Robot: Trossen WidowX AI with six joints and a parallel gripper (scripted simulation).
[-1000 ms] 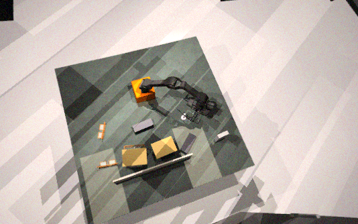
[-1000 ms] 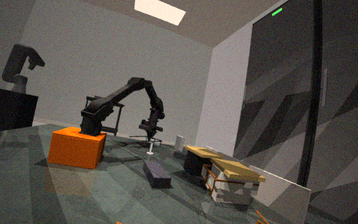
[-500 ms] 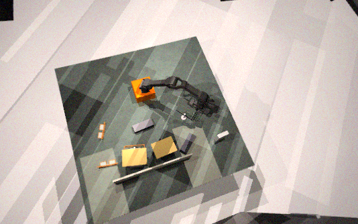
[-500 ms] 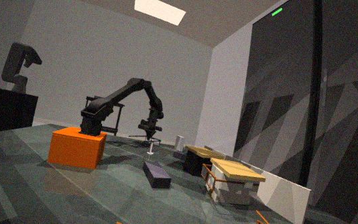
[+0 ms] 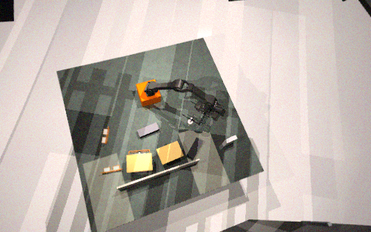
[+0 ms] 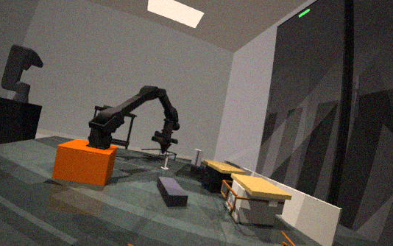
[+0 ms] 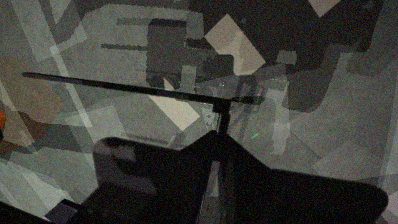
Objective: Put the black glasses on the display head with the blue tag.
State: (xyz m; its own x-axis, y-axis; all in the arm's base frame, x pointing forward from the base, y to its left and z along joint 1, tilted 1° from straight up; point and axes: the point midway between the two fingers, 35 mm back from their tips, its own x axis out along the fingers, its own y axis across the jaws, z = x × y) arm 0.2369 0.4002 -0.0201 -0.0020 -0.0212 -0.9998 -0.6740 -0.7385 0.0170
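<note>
The white post lies 20 mm ahead of my gripper tip, 120 mm to the right of it and 30 mm below it. Round my gripper tip: white block 250 mm ahead, 140 mm to the left; then long pale panel 400 mm ahead, 430 mm to the right.
</note>
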